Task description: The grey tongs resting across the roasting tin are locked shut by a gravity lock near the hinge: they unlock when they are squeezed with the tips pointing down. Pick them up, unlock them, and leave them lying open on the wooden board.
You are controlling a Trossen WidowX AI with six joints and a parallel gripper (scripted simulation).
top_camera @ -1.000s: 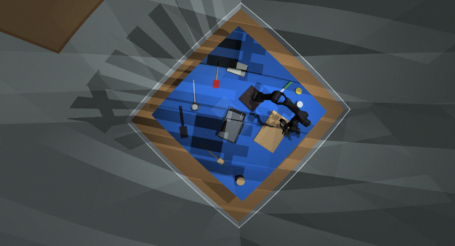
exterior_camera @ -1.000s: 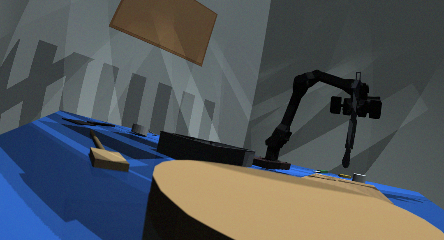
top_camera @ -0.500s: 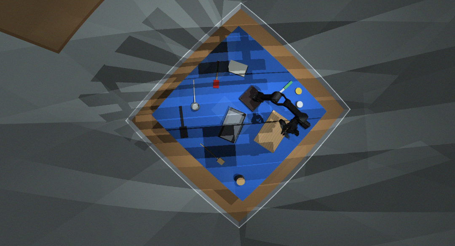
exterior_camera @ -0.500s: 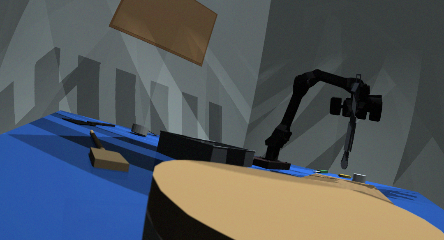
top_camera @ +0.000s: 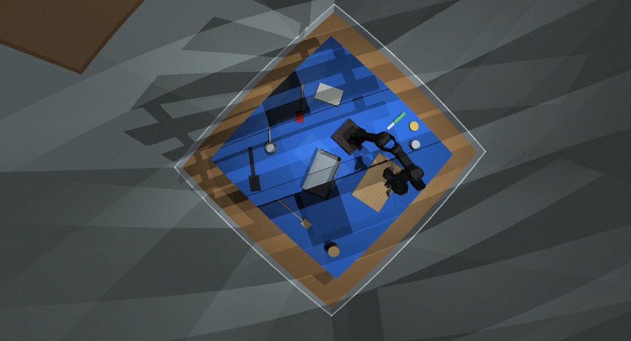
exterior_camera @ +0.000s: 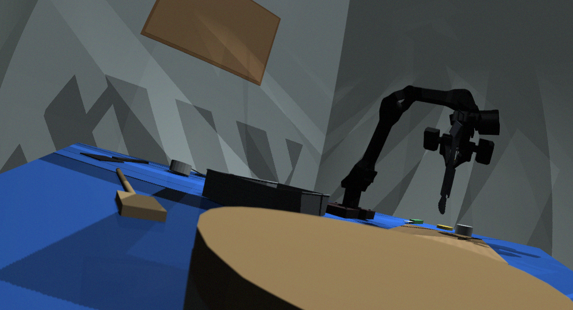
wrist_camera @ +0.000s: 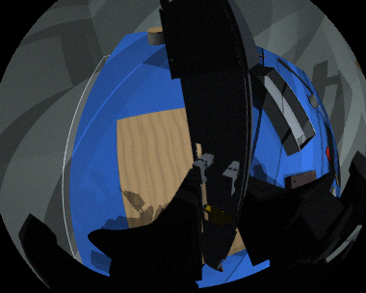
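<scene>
Now: the wooden board 17 cm below my gripper tip, 1 cm to the left of it and 1 cm behind it. Also, from my gripper tip: white block: 63 cm to the right, 34 cm behind, 17 cm below; roasting tin: 37 cm to the right, 16 cm ahead, 15 cm below; tan cup: 56 cm ahead, 15 cm below.
</scene>
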